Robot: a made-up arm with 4 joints.
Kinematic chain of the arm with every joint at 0, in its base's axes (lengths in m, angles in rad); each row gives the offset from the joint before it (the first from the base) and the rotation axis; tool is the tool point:
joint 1: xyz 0 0 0.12 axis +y
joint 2: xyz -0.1 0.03 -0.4 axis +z
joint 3: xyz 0 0.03 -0.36 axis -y
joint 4: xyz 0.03 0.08 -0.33 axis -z
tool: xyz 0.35 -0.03 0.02
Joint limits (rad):
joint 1: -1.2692..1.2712
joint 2: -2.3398..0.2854
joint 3: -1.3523..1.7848
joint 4: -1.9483..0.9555
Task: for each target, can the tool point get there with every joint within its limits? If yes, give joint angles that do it. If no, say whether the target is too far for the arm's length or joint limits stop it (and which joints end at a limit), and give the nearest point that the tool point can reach.
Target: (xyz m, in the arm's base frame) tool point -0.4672 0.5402 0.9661
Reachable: no: joint limits stop it (at a limit: joint 1, joint 2, joint 3, joint 4) | nearest point -0.8807 0.3688 0.4036 | short by 0.719 m
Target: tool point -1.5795 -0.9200 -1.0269
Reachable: no: too far | nearest point -0.9370 -0.3298 -0.5604 | short by 0.989 m
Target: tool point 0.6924 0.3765 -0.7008
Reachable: yes | joints -0.4847 -1.1259 -0.9263 -1.3724
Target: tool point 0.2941 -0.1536 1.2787
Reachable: no: joint limits stop it (at a limit: joint 1, joint 3) | nearest point 0.5721 -0.0377 0.3365 | short by 0.989 m
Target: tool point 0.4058 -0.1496 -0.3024
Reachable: yes | joints -0.1763 -1.0432 1.3773 -0.5815
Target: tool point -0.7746 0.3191 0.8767
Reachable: no: joint limits stop it (at a limit: joint 1, joint 2, joint 3, joint 4) | nearest point -0.8807 0.3688 0.4036 | short by 0.487 m
